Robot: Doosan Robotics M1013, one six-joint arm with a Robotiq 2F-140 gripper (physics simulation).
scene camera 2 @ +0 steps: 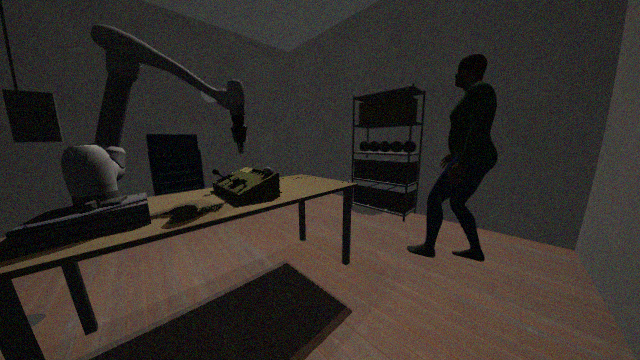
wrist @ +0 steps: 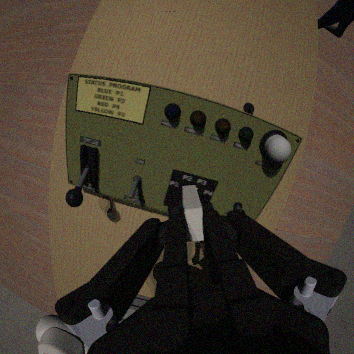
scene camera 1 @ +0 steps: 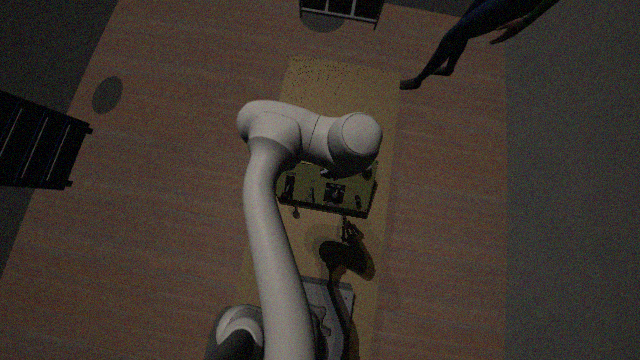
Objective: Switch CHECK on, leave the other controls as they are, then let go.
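Pixels of known places: gripper, fingertip midpoint: (scene camera 2: 241, 153) (wrist: 189, 197) (scene camera 1: 334, 177); arm's base, origin of the base link: (scene camera 2: 99, 205).
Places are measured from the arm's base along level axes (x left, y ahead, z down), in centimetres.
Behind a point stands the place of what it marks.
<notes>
The green control panel (scene camera 1: 302, 182) {y 64.2, x 19.1, z -2.3 cm} (scene camera 2: 260, 181) {y 72.6, x -14.3, z -3.9 cm} (wrist: 115, 150) {y 66.9, x 19.7, z -3.2 cm} stands on the table. In the wrist view it has a ball-ended lever (wrist: 74, 197) {y 55.8, x 24.0, z -8.8 cm} at the left, a toggle switch (wrist: 136, 186) {y 61.3, x 12.9, z -3.5 cm} beside it, a rotary selector (wrist: 175, 179) {y 65.5, x 5.6, z -2.4 cm} marked P1 to P4 in the middle, and a small dark control (wrist: 237, 206) {y 64.7, x -10.0, z -2.5 cm} at the lower right. The small labels are too blurred to read, so I cannot tell which control is CHECK. My gripper (scene camera 2: 241, 149) {y 68.0, x 4.7, z -20.3 cm} (wrist: 189, 197) {y 68.0, x 4.7, z -20.3 cm} is shut and empty, above the panel and apart from it. Its fingers partly cover the selector in the wrist view.
The panel carries a status card (wrist: 112, 100) {y 76.4, x 22.6, z -6.8 cm}, several round lamps and a white knob (wrist: 278, 148) {y 79.2, x -8.6, z -11.5 cm}. The table (scene camera 2: 320, 182) {y 132.3, x 2.5, z 7.2 cm} also bears the arm's base plate (scene camera 1: 345, 295) {y 17.0, x -16.3, z -1.9 cm}. A person (scene camera 2: 472, 120) stands beyond the table, near a shelf rack (scene camera 2: 423, 130). A dark mat (scene camera 2: 240, 315) lies on the floor.
</notes>
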